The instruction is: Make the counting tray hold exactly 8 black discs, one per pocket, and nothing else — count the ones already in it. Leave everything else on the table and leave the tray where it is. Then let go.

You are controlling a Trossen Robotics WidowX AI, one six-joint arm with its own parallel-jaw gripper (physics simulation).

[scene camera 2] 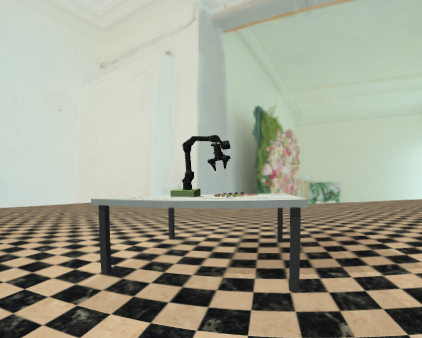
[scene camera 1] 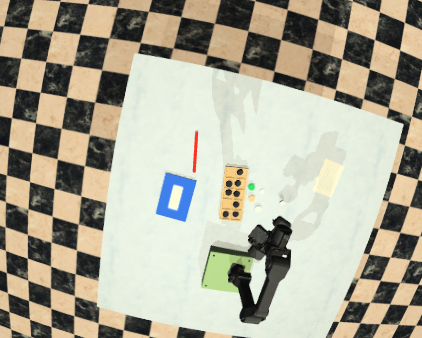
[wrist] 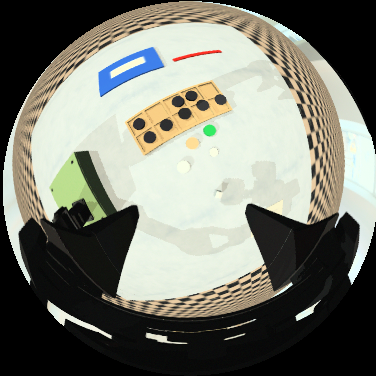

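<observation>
The tan counting tray lies flat on the table, with two rows of pockets. Black discs sit one per pocket in several pockets. The row away from the loose pieces has two empty pockets, one at the far end and one between discs; the other row is full. My gripper is open and empty, high above the table, off to the side of the tray. The tray's pockets are unobstructed in the wrist view.
Beside the tray lie a green disc, a tan disc, white pieces and a small pale piece. A blue panel, red bar, cream card and green arm base are around.
</observation>
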